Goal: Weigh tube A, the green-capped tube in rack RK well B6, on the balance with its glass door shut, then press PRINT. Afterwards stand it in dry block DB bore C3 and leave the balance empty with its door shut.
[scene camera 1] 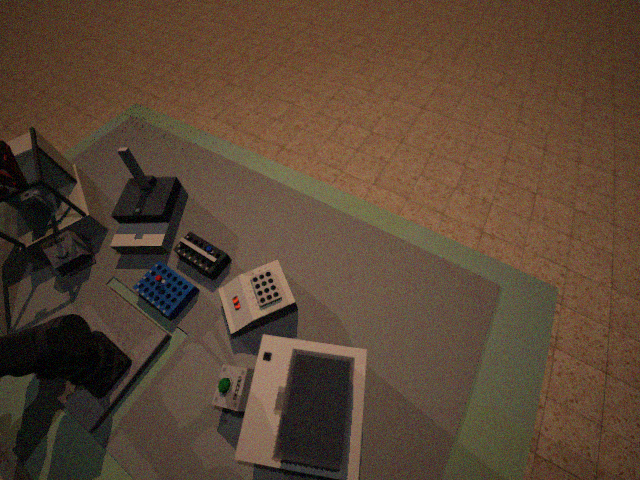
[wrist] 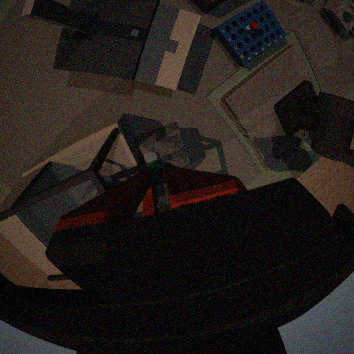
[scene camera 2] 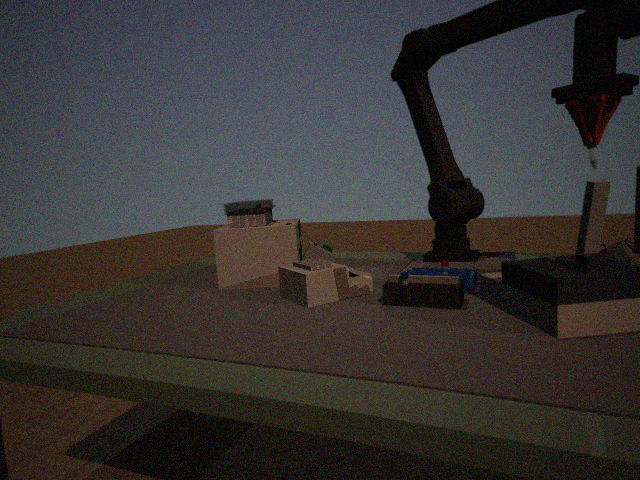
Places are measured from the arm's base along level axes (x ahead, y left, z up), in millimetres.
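Where they show: gripper, fingertip midpoint: (scene camera 1: 23,185) (wrist: 158,173) (scene camera 2: 591,145); arm's base, link origin: (scene camera 1: 100,362) (wrist: 296,106) (scene camera 2: 451,259).
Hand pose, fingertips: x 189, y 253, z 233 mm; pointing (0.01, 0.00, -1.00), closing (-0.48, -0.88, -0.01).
Observation:
Things, the pixels of their centre, and the offset from my fingertips. "*": a spot on its surface instead.
- tube A, body centre: (wrist: 152,160) (scene camera 2: 593,156) (scene camera 1: 32,190) dx +3, dy +2, dz -18 mm
- balance, surface spot: (wrist: 21,246) * dx +41, dy +284, dz -48 mm
- blue rack RK, body centre: (scene camera 2: 441,279) (wrist: 250,30) (scene camera 1: 166,288) dx +7, dy -246, dz -237 mm
- red-capped tube, body centre: (scene camera 2: 445,272) (wrist: 248,27) (scene camera 1: 163,281) dx +17, dy -236, dz -221 mm
- dry block DB, body centre: (scene camera 2: 325,277) (scene camera 1: 256,297) dx +108, dy -454, dz -217 mm
- black tube rack, body centre: (scene camera 2: 423,289) (scene camera 1: 201,253) dx +122, dy -258, dz -228 mm
- dark device with a lever, surface spot: (wrist: 98,42) * dx +141, dy -18, dz -172 mm
- large white machine, body centre: (scene camera 1: 281,396) (scene camera 2: 279,239) dx -14, dy -625, dz -157 mm
In the wrist view my gripper (wrist: 158,173), with red fingers, is shut on tube A (wrist: 154,164). The tube's green cap shows at the fingertips. The gripper hangs above the balance (wrist: 21,246), whose dark-framed glass chamber (wrist: 220,156) lies right under the fingers. I cannot tell how its door stands. The blue rack RK (scene camera 1: 166,288) (scene camera 2: 442,273) (wrist: 251,33) holds a red-capped tube (scene camera 1: 158,277) (wrist: 253,25). The dry block DB (scene camera 1: 239,305) (scene camera 2: 309,286) has dark bores (scene camera 1: 267,287).
A black tube rack (scene camera 1: 202,254) (scene camera 2: 423,292) lies beside rack RK. A dark device with a lever (scene camera 1: 144,200) (wrist: 98,42) stands at the back. A large white machine (scene camera 1: 270,405) (scene camera 2: 253,252) and a small box with a green button (scene camera 1: 224,386) are in front.

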